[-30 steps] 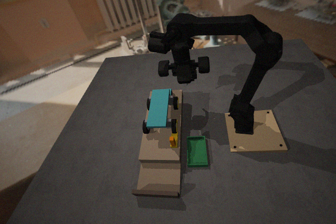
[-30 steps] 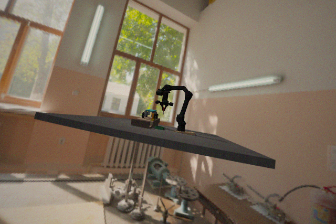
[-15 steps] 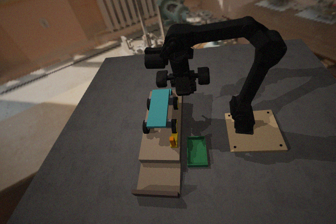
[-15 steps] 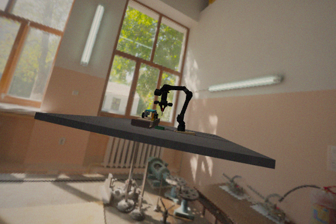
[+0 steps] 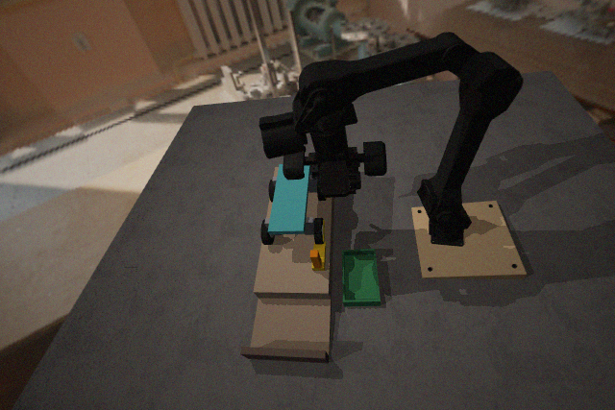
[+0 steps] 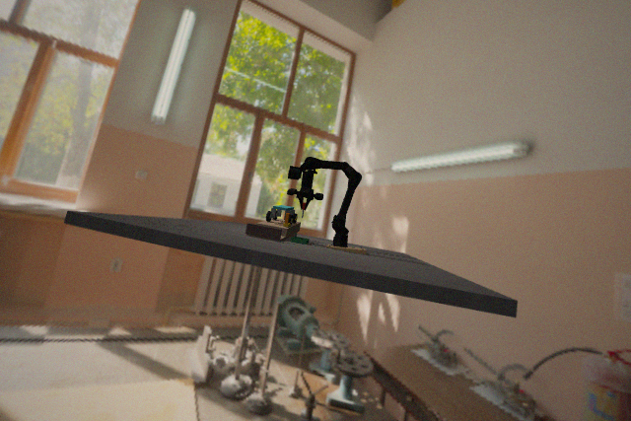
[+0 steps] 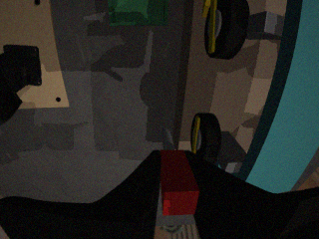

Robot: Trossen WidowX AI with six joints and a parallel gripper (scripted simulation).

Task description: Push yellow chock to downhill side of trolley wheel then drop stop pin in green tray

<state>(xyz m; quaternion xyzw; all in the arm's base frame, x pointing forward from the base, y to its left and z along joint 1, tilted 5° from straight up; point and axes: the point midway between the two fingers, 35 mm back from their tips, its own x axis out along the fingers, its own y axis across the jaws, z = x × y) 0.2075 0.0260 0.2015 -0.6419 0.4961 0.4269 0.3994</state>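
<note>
The green tray lies 170 mm below my gripper tip, 130 mm to the left of it and 60 mm behind it. Also, from my gripper tip: yellow chock 130 mm to the left, 80 mm below, 20 mm ahead; then red-headed stop pin right at my gripper tip; then trolley 90 mm ahead, 40 mm to the left, 40 mm below.
</note>
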